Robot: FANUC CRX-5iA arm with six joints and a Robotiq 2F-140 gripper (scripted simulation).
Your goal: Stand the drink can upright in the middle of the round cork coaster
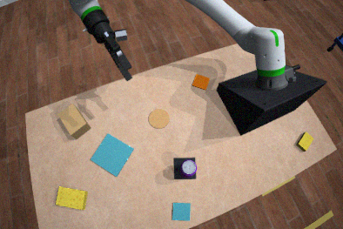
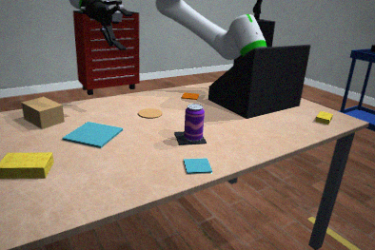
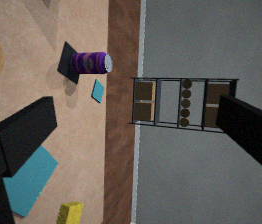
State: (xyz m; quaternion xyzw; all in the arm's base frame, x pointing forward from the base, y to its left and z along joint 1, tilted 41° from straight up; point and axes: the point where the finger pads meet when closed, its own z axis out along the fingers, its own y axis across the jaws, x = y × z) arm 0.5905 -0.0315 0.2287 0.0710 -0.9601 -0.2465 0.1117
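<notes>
The purple drink can lies 370 mm to the left of my hand, 270 mm below it and 110 mm behind it. Also, from my hand: tan box: 340 mm ahead, 300 mm below, 40 mm to the right; large blue sheet: 330 mm below, 190 mm ahead, 180 mm to the left; round cork coaster: 340 mm below, 80 mm to the left, 80 mm behind.
</notes>
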